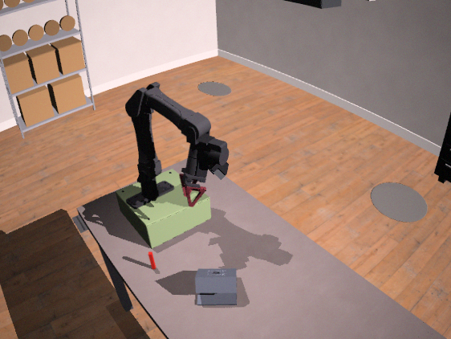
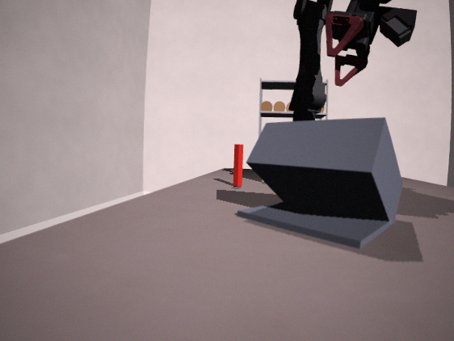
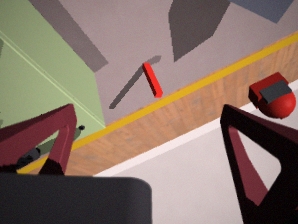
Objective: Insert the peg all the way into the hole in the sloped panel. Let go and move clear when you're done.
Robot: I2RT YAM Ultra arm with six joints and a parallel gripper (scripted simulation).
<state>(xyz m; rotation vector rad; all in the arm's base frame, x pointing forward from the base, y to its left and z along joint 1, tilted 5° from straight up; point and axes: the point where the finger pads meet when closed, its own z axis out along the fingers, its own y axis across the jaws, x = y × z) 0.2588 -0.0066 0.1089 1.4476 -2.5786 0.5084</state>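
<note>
Right now my hand is 19 cm above the peg, 18 cm to the left of it and 2 cm past it.
</note>
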